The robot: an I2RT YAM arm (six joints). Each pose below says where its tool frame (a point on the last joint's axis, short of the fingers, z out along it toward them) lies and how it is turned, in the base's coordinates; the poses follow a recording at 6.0 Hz.
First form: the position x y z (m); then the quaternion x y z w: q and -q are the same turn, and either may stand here.
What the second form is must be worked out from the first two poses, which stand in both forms.
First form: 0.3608 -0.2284 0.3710 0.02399 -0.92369 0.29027 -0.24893
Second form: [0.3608 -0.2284 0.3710], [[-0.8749 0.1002 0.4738], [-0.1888 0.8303 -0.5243], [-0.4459 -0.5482 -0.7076]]
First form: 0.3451 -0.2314 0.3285 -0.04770 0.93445 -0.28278 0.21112
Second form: [0.3451 -0.2314 0.3285], [[-0.9063 0.0303 0.4215], [-0.2085 0.8355 -0.5083], [-0.3676 -0.5486 -0.7509]]
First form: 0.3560 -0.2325 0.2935 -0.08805 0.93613 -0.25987 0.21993
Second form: [0.3560 -0.2325 0.2935], [[-0.8878 -0.0505 0.4575], [-0.2792 0.8494 -0.4478], [-0.3660 -0.5253 -0.7682]]
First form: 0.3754 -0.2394 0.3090 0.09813 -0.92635 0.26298 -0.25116
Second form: [0.3754 -0.2394 0.3090], [[-0.8546 -0.0497 0.5169], [-0.3139 0.8424 -0.4379], [-0.4137 -0.5365 -0.7355]]
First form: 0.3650 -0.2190 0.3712 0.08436 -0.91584 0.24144 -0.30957
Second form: [0.3650 -0.2190 0.3712], [[-0.7941 -0.0050 0.6078], [-0.3040 0.8692 -0.3900], [-0.5263 -0.4945 -0.6917]]
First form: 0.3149 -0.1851 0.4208 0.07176 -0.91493 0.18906 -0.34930
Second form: [0.3149 -0.1851 0.4208], [[-0.7457 0.0008 0.6663], [-0.2634 0.9182 -0.2958], [-0.6120 -0.3961 -0.6845]]
